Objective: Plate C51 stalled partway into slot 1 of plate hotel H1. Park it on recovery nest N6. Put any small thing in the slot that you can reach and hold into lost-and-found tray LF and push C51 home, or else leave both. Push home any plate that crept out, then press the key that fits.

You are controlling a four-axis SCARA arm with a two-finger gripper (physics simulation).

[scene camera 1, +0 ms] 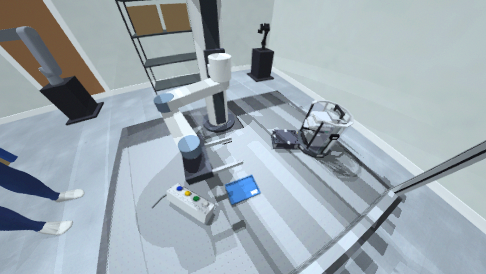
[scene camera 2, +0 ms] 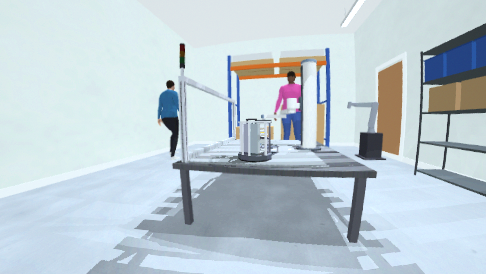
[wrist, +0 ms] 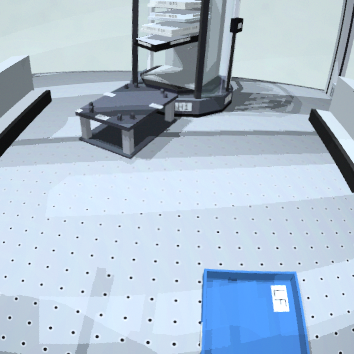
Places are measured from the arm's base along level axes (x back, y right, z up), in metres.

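Where they show: gripper, fingertip midpoint: (scene camera 1: 236,149) (scene camera 2: 262,124) (wrist: 179,78); arm's base, link origin: (scene camera 1: 219,121) (scene camera 2: 308,148).
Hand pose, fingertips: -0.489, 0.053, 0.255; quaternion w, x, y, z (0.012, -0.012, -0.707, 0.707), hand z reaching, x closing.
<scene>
Things, the pixels of their top centre, and the offset from my fingertips, as dx, dy, dz. "spot": a spot on its surface instead.
- Plate C51, top centre: (wrist: 168,31) +0.031, -0.536, -0.076
- hotel H1, top centre: (scene camera 1: 333,109) (scene camera 2: 254,118) -0.003, -0.575, +0.052
- Nest N6, top centre: (wrist: 128,96) (scene camera 1: 286,135) +0.093, -0.388, -0.172
- blue tray LF, top centre: (wrist: 256,335) (scene camera 1: 242,188) -0.085, +0.007, -0.225
- white key box, top centre: (scene camera 1: 187,199) -0.055, +0.261, -0.159
- thin post with a black head, surface spot: (wrist: 236,25) spot: -0.106, -0.500, -0.044
Plate C51 (wrist: 169,42), black-edged with a pale top, is the lowest plate in hotel H1 (scene camera 1: 316,151) (scene camera 2: 254,157) (wrist: 215,103). Three white plates are stacked above it; their labels are too blurred to read surely, as is how far each sticks out. No small thing can be made out in the slot. Nest N6 (scene camera 1: 285,139) (wrist: 127,104), a dark raised platform with pegs, stands before the hotel and bears no plate. The blue tray LF (scene camera 1: 242,190) (wrist: 240,320) is empty. My gripper (scene camera 1: 237,151) (wrist: 179,78) is open and empty, above the table, between tray and column, away from the hotel.
A white key box (scene camera 1: 192,206) with blue, yellow, green and whitish keys stands left of the tray in scene camera 1. A thin post with a black head (wrist: 236,25) stands beside the hotel. A rail fence (scene camera 2: 207,90) runs along one table edge. Two people stand beyond the table.
</scene>
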